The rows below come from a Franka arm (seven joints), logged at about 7 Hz.
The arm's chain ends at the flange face. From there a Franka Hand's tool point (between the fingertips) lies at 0.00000 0.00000 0.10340 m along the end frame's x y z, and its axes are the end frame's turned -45 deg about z.
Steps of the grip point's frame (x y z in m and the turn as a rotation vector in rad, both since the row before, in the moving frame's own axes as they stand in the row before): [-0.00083 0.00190 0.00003 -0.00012 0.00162 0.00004]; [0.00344 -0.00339 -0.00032 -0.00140 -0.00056 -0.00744]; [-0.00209 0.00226 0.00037 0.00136 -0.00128 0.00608]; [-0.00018 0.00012 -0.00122 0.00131 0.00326 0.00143]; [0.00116 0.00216 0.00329 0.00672 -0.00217 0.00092]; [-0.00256 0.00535 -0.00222 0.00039 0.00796 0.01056]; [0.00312 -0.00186 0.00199 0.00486 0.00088 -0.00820]
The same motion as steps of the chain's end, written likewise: [0.00063 0.00204 0.00003 0.00106 0.00123 0.00004]; [-0.00003 -0.00497 -0.00032 -0.00139 0.00059 -0.00744]; [0.00031 0.00308 0.00037 0.00006 -0.00187 0.00608]; [-0.00019 0.00055 -0.00122 0.00323 0.00138 0.00143]; [0.00300 0.00104 0.00329 0.00322 -0.00629 0.00092]; [0.00142 0.00620 -0.00222 0.00590 0.00535 0.01056]; [0.00118 -0.00310 0.00199 0.00406 -0.00281 -0.00820]
